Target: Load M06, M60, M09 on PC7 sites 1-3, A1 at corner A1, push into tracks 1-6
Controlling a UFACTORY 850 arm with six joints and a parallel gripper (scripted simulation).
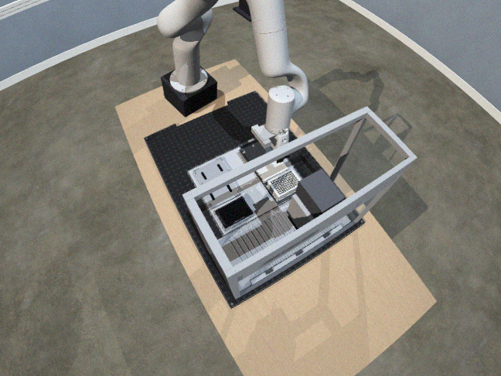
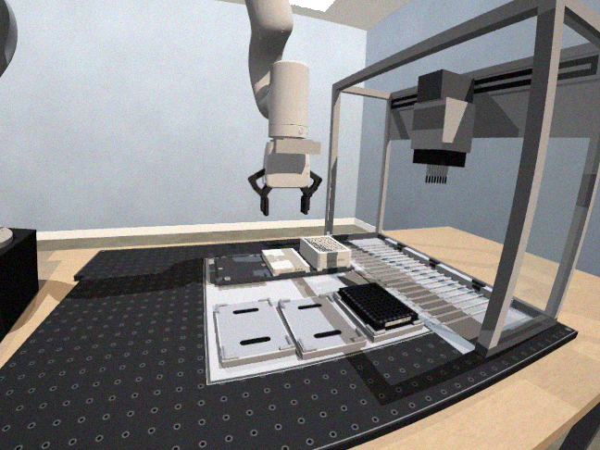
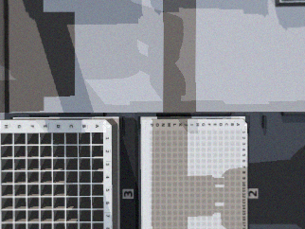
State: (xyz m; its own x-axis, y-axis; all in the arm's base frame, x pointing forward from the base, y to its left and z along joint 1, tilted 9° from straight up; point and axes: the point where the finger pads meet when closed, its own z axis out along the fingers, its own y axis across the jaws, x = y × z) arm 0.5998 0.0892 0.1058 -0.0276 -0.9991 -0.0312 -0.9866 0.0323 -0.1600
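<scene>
My hand is 24 cm to the left of the black 96-well plate M06, 12 cm above it and 9 cm short of it. From my hand the other things lie so: dark carrier PC7 (12 cm below, 1 cm behind); white 96-well plate (11 cm below, 10 cm ahead); nest S2 (24 cm to the right, 13 cm below, 2 cm behind).
</scene>
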